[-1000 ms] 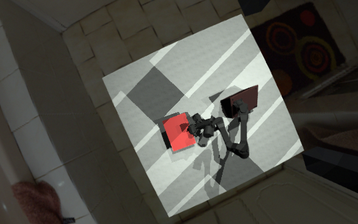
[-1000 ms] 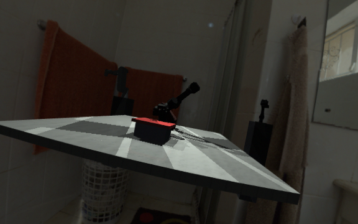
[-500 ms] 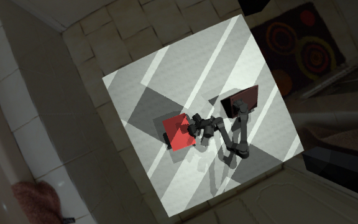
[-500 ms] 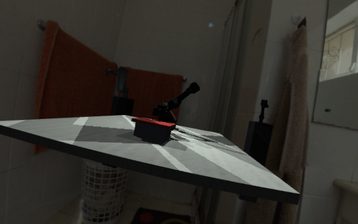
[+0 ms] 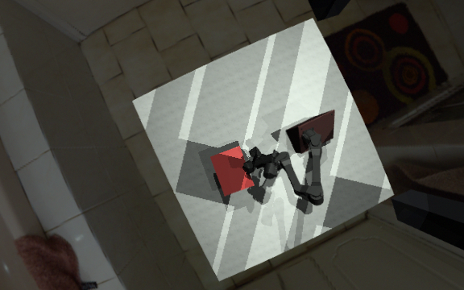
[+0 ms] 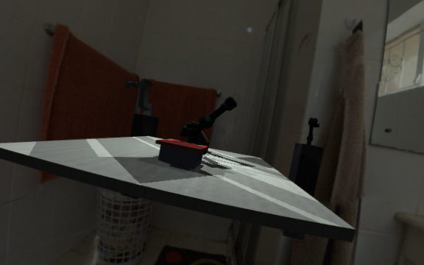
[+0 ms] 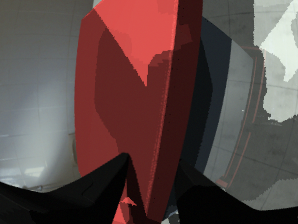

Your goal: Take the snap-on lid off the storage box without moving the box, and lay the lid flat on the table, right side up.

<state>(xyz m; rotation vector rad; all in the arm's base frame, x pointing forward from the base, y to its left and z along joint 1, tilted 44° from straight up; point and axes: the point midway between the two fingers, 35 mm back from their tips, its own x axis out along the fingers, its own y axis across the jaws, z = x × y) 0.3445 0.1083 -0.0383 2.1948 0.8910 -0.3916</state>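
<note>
My gripper tip is now 8 cm short of the red lid. Round my gripper tip: grey-blue storage box: 8 cm ahead, 4 cm below.
</note>
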